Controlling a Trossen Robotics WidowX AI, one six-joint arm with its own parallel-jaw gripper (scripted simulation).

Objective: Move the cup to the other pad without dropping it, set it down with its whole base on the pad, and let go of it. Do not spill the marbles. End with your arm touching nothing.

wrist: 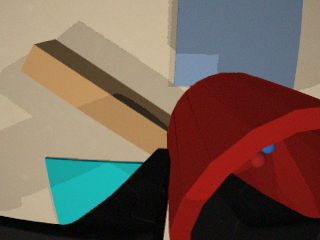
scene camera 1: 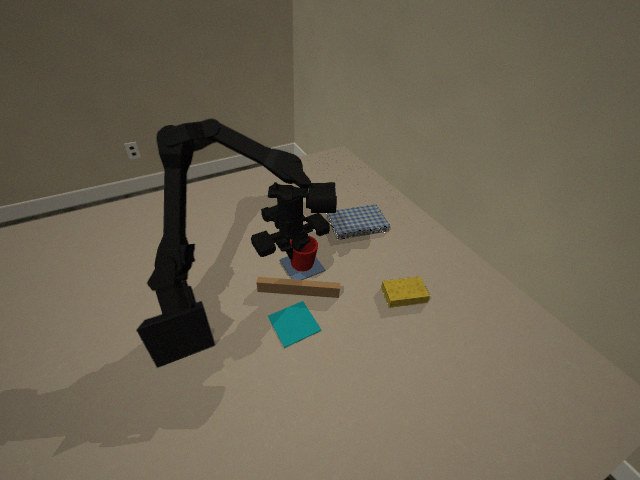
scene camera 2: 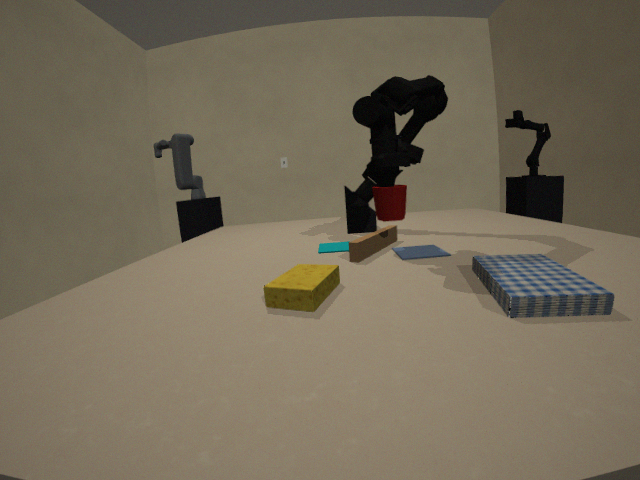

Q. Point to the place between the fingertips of the gripper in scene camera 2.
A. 387,202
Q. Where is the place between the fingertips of the gripper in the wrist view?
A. At 175,159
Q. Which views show the gripper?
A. The wrist view, scene camera 1 and scene camera 2: all of them.
